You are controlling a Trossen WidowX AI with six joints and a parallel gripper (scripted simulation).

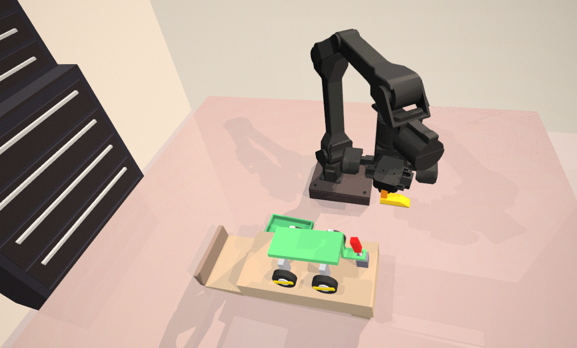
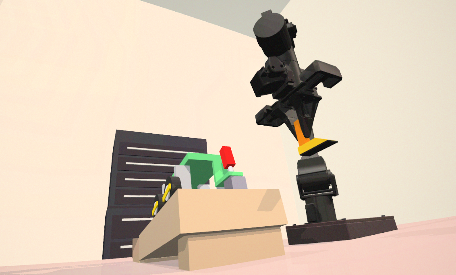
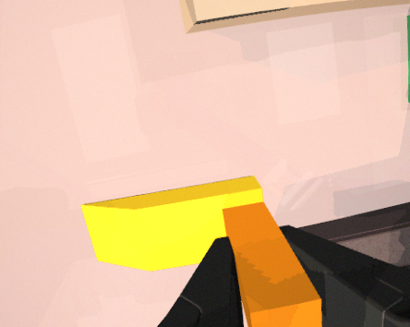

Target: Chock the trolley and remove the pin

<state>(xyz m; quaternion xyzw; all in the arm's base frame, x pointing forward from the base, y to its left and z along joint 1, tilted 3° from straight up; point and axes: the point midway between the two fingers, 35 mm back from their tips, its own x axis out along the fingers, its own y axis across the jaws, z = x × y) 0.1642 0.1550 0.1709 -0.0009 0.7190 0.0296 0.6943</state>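
Right now my gripper tip is 16 cm short of the green trolley, 13 cm to the left of it and 6 cm above it. Also, from my gripper tip: yellow chock: 2 cm to the left, 1 cm below; red-headed stop pin: 13 cm ahead, 5 cm below, 3 cm to the right; tan ramp: 16 cm ahead, 14 cm to the right, 13 cm below.
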